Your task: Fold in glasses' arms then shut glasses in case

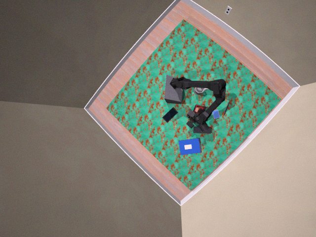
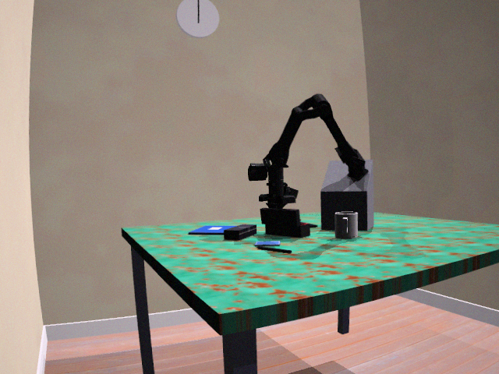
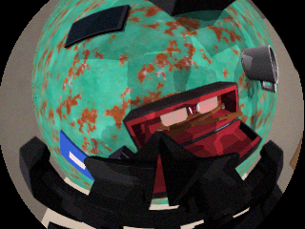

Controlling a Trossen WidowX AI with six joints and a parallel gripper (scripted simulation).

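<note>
My hand is 10 mm short of the black glasses case, 50 mm to the right of it and 40 mm above it. From my hand the other things lie so: black box (140 mm ahead, 30 mm to the right, 60 mm below); glasses (10 mm behind, 60 mm to the left, 60 mm below); glasses case lid (30 mm ahead, 60 mm to the left, 10 mm below).
</note>
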